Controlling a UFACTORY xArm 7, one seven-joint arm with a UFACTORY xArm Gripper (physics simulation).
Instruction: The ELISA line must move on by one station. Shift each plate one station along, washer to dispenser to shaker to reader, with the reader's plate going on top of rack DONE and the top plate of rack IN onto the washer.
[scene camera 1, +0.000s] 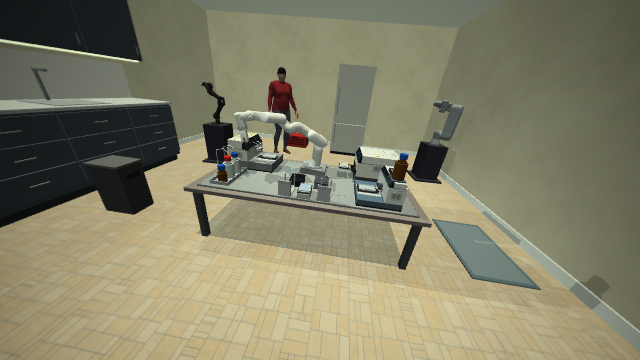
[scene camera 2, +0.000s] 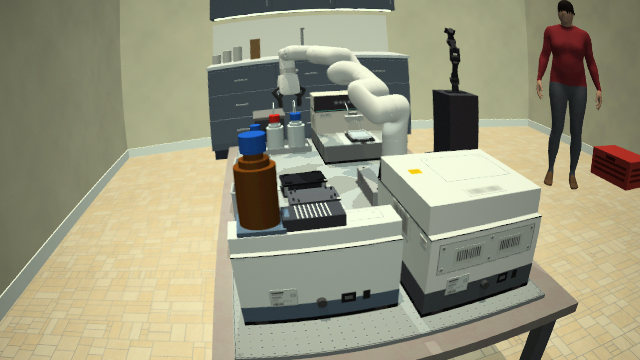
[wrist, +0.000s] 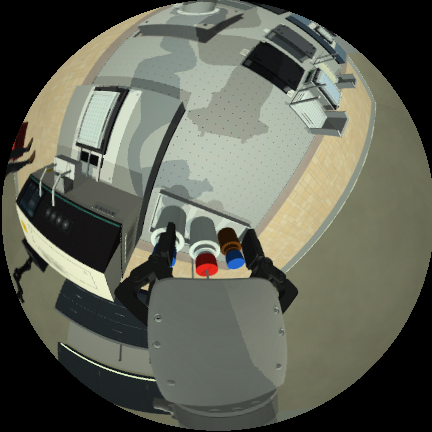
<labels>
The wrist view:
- my gripper: 210, 233
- white plate: 96, 114
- white bottle: 203, 244
</labels>
